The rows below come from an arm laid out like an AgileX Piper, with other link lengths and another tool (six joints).
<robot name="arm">
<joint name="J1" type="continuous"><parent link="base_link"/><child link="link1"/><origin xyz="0 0 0.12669"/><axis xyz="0 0 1"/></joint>
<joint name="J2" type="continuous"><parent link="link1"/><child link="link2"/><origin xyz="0 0 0" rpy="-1.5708 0 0"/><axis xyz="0 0 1"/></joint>
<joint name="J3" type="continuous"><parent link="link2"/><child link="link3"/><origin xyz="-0.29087 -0.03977 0"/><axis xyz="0 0 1"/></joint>
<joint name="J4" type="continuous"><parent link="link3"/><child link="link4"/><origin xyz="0.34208 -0.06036 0" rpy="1.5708 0 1.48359"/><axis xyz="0 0 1"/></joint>
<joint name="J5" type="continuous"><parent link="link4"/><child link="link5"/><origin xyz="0 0 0" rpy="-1.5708 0 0"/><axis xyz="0 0 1"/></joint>
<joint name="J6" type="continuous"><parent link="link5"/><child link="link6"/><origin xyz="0 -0.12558 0" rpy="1.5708 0 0"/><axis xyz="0 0 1"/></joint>
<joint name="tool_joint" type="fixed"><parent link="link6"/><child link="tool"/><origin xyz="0.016 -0.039 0.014" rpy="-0.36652 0 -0.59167"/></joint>
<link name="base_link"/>
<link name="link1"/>
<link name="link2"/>
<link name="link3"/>
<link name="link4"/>
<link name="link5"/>
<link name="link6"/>
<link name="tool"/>
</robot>
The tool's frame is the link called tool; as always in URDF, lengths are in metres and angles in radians. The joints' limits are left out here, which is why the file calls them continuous.
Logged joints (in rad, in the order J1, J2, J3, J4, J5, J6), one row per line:
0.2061, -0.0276, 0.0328, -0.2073, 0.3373, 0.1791
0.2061, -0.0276, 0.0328, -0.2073, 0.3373, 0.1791
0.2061, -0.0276, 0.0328, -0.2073, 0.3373, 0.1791
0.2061, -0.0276, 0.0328, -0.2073, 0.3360, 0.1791
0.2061, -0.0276, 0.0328, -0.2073, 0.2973, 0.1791
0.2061, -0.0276, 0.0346, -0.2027, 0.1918, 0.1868
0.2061, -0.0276, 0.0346, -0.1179, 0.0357, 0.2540
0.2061, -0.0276, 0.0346, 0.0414, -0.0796, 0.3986
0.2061, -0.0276, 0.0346, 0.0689, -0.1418, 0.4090
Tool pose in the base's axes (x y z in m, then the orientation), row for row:
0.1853, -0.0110, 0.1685, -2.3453, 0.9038, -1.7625
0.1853, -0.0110, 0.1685, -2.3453, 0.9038, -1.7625
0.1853, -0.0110, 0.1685, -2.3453, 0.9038, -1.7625
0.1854, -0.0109, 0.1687, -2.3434, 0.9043, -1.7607
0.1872, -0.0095, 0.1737, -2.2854, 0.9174, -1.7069
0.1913, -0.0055, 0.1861, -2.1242, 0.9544, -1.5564
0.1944, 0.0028, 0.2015, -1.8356, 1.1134, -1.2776
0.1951, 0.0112, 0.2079, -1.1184, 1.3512, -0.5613
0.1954, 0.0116, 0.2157, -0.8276, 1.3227, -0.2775
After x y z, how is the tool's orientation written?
As angles about the fixed x, y, z axes (roll, pitch, yaw), in radians.
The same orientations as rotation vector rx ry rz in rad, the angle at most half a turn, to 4 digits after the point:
-0.9466, 1.7826, -0.0311
-0.9466, 1.7826, -0.0311
-0.9466, 1.7826, -0.0311
-0.9465, 1.7813, -0.0312
-0.9421, 1.7423, -0.0371
-0.9207, 1.6388, -0.0420
-0.7905, 1.4904, 0.0663
-0.5531, 1.3754, 0.2988
-0.5169, 1.3131, 0.3161

